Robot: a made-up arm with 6 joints. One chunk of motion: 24 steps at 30 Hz.
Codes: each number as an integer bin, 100 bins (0 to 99) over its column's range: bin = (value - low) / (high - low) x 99, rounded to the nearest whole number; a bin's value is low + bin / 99 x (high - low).
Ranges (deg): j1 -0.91..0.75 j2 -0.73..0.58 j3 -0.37..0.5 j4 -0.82..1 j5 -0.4..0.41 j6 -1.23..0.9
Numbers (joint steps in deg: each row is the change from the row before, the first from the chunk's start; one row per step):
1: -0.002 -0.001 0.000 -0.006 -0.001 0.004
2: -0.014 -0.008 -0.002 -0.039 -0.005 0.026
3: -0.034 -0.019 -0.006 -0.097 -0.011 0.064
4: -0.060 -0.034 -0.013 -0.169 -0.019 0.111
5: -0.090 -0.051 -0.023 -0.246 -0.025 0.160
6: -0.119 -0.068 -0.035 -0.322 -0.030 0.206
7: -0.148 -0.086 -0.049 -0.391 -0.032 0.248
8: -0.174 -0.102 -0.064 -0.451 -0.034 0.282
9: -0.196 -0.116 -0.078 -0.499 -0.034 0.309
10: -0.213 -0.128 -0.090 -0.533 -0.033 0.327
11: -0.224 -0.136 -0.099 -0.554 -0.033 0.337
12: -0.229 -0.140 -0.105 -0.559 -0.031 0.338
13: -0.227 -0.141 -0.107 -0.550 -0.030 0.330
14: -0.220 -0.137 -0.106 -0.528 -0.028 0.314
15: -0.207 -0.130 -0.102 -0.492 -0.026 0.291
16: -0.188 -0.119 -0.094 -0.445 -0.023 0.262
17: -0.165 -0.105 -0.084 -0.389 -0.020 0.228
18: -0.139 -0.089 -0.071 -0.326 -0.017 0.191
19: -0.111 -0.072 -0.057 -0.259 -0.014 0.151
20: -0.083 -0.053 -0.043 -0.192 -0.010 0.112
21: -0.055 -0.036 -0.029 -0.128 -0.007 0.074
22: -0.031 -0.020 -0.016 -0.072 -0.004 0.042
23: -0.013 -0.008 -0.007 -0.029 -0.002 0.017
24: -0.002 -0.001 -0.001 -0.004 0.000 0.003
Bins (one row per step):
1: 54 55 42 44 49 57
2: 53 55 42 42 48 58
3: 52 54 41 39 48 60
4: 51 53 41 35 47 62
5: 49 51 39 31 46 65
6: 47 50 38 27 45 67
7: 45 49 37 23 45 69
8: 44 47 35 20 45 70
9: 43 46 33 17 45 72
10: 42 45 32 16 45 72
11: 41 45 31 14 45 73
12: 41 45 30 14 45 73
13: 41 45 30 15 45 73
14: 41 45 30 16 45 72
15: 42 45 30 18 46 71
16: 43 46 31 20 46 69
17: 44 47 33 23 46 68
18: 46 48 34 27 47 66
19: 48 50 36 31 47 64
20: 49 51 37 34 48 62
21: 51 52 39 38 48 61
22: 52 54 40 41 48 59
23: 53 55 41 43 49 58
24: 54 55 42 44 49 57

